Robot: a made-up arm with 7 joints. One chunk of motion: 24 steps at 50 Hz.
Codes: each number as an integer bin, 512 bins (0 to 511) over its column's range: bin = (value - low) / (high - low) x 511, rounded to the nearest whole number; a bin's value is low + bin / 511 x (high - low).
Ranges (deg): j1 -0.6..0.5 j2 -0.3..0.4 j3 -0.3..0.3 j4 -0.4..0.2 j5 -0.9..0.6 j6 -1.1..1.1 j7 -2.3..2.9
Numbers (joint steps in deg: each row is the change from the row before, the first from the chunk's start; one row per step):
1: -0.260 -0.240 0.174 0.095 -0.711 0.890 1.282
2: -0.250 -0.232 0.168 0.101 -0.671 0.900 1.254
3: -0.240 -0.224 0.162 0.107 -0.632 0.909 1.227
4: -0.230 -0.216 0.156 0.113 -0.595 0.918 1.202
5: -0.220 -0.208 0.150 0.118 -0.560 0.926 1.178
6: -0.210 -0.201 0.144 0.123 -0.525 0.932 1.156
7: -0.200 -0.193 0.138 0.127 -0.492 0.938 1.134
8: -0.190 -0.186 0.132 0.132 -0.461 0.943 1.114
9: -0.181 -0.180 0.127 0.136 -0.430 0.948 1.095
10: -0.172 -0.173 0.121 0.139 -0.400 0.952 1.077
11: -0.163 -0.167 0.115 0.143 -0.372 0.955 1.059
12: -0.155 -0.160 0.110 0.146 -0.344 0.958 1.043
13: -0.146 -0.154 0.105 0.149 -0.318 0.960 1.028
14: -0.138 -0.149 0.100 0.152 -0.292 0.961 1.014
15: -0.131 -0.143 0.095 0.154 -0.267 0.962 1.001
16: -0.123 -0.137 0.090 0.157 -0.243 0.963 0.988
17: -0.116 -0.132 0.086 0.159 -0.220 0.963 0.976
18: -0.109 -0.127 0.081 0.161 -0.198 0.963 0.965
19: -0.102 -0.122 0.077 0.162 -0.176 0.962 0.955
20: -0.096 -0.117 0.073 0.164 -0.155 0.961 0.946
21: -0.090 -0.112 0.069 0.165 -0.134 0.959 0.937
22: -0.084 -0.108 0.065 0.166 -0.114 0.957 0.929
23: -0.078 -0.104 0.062 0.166 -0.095 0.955 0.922
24: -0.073 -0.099 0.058 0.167 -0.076 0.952 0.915
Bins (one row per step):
1: 158 44 404 422 64 462 352
2: 163 50 399 427 78 465 349
3: 167 55 393 432 91 467 347
4: 172 61 388 437 104 469 344
5: 177 67 383 441 116 471 342
6: 181 72 378 445 128 472 340
7: 186 78 373 449 139 473 337
8: 190 83 368 453 150 475 335
9: 195 88 364 456 160 476 334
10: 199 93 359 459 170 477 332
11: 203 97 353 462 180 477 330
12: 207 102 349 465 189 478 329
13: 211 107 345 468 198 478 327
14: 215 110 341 470 207 479 326
15: 218 115 336 472 216 479 324
16: 222 119 332 474 224 479 323
17: 225 123 329 476 232 479 322
18: 228 126 324 478 239 479 321
19: 231 130 321 479 247 479 320
20: 234 134 318 480 254 479 319
21: 237 137 314 481 261 478 318
22: 240 140 311 482 268 478 317
23: 242 143 308 482 274 477 317
24: 245 147 305 483 281 477 316

